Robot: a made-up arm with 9 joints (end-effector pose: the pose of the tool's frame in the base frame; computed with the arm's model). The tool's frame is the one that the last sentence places.
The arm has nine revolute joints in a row. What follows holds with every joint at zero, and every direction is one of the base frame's.
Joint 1 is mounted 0.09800 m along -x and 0.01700 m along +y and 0.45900 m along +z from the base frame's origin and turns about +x.
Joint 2 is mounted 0.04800 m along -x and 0.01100 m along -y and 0.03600 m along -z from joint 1 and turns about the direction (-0.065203, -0.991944, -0.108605).
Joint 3 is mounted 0.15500 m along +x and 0.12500 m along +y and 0.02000 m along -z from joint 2 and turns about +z.
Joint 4 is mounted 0.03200 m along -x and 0.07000 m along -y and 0.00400 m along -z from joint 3 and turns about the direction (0.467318, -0.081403, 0.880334).
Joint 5 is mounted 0.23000 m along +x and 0.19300 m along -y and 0.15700 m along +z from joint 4 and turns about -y.
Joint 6 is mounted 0.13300 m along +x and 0.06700 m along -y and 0.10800 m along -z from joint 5 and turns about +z.
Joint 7 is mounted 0.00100 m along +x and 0.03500 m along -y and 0.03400 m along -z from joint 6 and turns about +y.
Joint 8 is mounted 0.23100 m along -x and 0.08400 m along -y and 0.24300 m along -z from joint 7 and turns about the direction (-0.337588, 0.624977, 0.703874).
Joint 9 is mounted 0.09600 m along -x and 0.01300 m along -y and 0.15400 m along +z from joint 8 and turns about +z.
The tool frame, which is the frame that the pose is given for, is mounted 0.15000 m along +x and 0.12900 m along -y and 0.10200 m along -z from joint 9; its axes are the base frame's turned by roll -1.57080, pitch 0.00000 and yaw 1.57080 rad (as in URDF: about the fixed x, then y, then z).
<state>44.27 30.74 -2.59 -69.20 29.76 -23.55 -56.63 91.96 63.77</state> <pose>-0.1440 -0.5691 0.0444 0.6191 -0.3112 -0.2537 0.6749</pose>
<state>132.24 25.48 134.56 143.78 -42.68 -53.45 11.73 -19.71 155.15</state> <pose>0.1697 -0.1470 0.4777 0.7444 -0.0590 -0.5683 -0.3456</pose>
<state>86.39 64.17 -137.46 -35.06 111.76 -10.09 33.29 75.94 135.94</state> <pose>-0.1849 0.3234 0.8093 0.5956 0.0884 -0.7574 -0.2526</pose>
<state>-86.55 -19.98 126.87 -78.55 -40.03 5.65 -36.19 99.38 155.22</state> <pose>0.3318 -0.0916 0.6198 0.5070 0.7894 0.3111 -0.1515</pose>
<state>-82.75 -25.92 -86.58 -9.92 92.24 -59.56 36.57 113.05 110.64</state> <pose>-0.0354 -0.0714 0.5788 0.3304 -0.1086 0.0384 0.9368</pose>
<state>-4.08 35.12 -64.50 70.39 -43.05 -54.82 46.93 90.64 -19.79</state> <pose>-0.0631 -0.0564 0.3874 0.5870 0.1664 -0.3361 0.7175</pose>
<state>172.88 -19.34 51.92 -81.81 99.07 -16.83 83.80 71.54 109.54</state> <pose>0.0487 0.1000 0.4218 0.5832 -0.0745 0.7514 0.2996</pose>
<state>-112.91 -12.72 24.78 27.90 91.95 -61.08 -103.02 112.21 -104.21</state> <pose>0.5768 -0.1225 0.4241 0.1528 0.8588 0.3283 0.3625</pose>
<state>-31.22 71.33 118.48 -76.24 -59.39 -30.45 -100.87 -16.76 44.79</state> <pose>-0.0398 0.2516 1.0854 0.8909 0.4006 0.1309 -0.1693</pose>
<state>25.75 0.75 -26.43 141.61 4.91 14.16 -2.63 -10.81 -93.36</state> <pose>0.3919 0.5957 0.3942 0.6460 0.1939 -0.7132 0.1909</pose>
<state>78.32 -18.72 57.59 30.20 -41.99 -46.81 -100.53 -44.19 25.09</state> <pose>0.4548 0.5879 0.4986 0.2460 -0.1651 -0.7576 -0.5816</pose>
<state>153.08 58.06 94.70 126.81 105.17 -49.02 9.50 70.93 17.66</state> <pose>-0.6543 -0.2504 0.5140 0.8287 -0.0381 0.4373 0.3471</pose>
